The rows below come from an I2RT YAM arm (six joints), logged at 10 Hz.
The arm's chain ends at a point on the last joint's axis. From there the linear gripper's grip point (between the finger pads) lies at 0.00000 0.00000 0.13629 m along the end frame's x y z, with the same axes.
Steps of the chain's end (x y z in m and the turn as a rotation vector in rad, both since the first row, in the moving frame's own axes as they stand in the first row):
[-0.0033 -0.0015 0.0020 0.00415 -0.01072 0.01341]
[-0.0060 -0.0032 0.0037 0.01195 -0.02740 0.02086]
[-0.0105 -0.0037 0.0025 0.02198 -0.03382 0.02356]
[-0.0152 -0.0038 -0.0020 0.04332 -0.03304 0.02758]
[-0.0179 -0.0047 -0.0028 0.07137 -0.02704 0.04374]
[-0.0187 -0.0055 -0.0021 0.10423 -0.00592 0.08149]
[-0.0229 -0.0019 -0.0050 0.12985 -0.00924 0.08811]
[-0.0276 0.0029 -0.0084 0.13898 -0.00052 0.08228]
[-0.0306 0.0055 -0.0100 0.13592 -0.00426 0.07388]
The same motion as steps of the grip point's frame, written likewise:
[-0.0048 -0.0021 0.0020 0.00415 -0.01072 0.01341]
[-0.0097 -0.0049 0.0036 0.01195 -0.02740 0.02086]
[-0.0151 -0.0067 0.0024 0.02198 -0.03382 0.02356]
[-0.0196 -0.0098 -0.0022 0.04332 -0.03304 0.02758]
[-0.0214 -0.0145 -0.0032 0.07137 -0.02704 0.04374]
[-0.0189 -0.0197 -0.0028 0.10423 -0.00592 0.08149]
[-0.0234 -0.0196 -0.0062 0.12985 -0.00924 0.08811]
[-0.0269 -0.0160 -0.0097 0.13898 -0.00052 0.08228]
[-0.0305 -0.0130 -0.0113 0.13592 -0.00426 0.07388]

